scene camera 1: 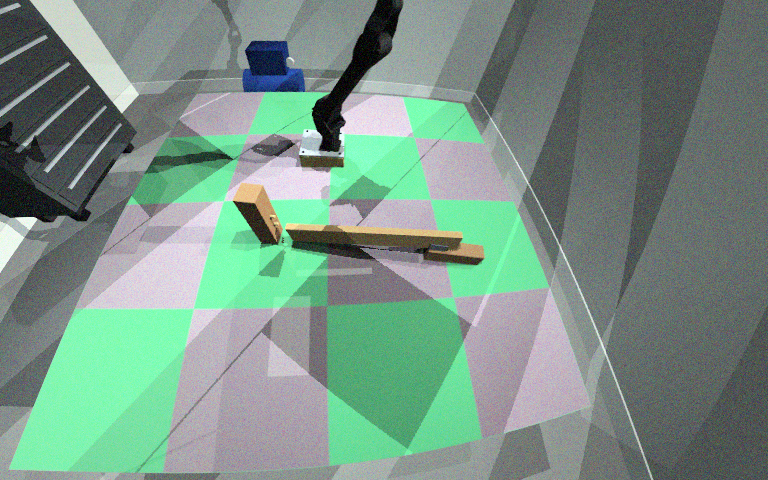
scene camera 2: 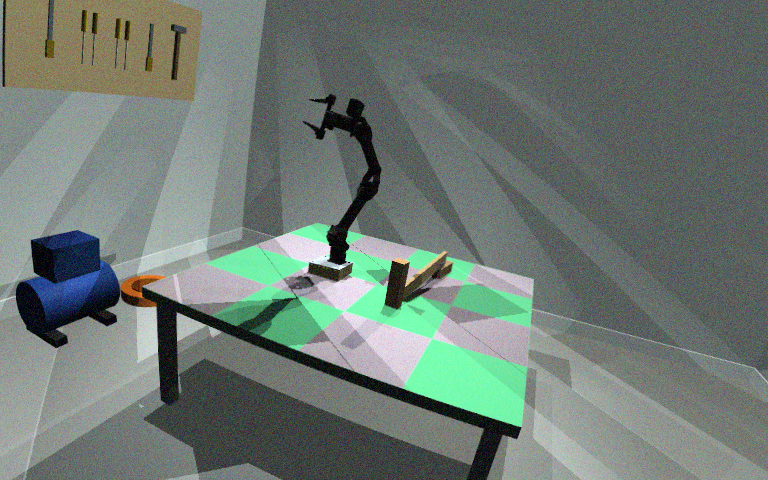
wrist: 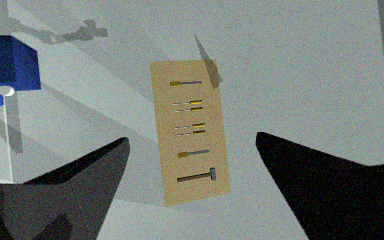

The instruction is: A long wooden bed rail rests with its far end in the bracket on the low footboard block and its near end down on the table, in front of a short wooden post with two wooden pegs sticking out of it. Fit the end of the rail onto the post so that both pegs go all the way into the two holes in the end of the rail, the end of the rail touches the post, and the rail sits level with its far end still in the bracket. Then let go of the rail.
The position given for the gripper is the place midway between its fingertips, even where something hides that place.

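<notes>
Open and holding nothing, the gripper (wrist: 193, 140) shares the scene with a wooden post (scene camera 1: 252, 201) and a wooden bed rail (scene camera 1: 398, 237). In the wrist view the rail is out of frame.
</notes>
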